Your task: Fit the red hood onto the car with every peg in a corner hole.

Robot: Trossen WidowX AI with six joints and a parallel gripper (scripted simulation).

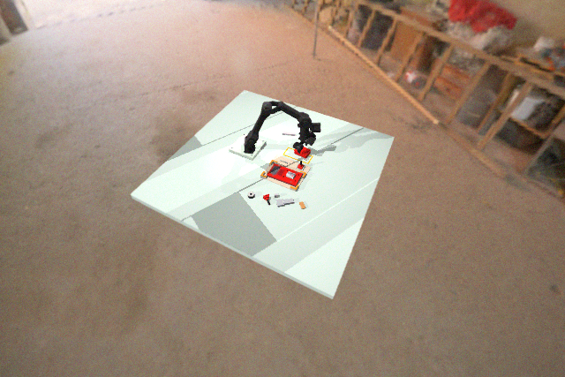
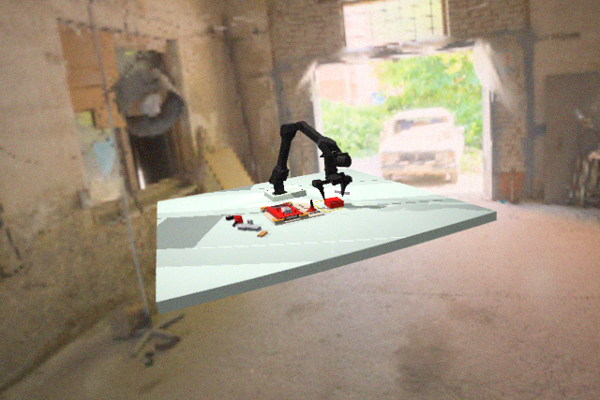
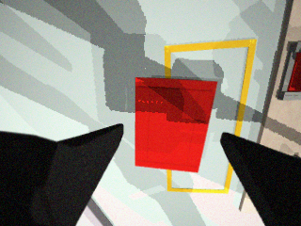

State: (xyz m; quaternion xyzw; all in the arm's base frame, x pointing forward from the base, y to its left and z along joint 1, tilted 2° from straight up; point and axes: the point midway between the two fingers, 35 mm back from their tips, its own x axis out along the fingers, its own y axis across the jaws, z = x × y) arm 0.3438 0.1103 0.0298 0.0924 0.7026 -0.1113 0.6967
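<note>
My gripper tip is 20 mm above the red hood. Also, from my gripper tip: grey bar 140 mm behind, 160 mm to the left, 30 mm below.
</note>
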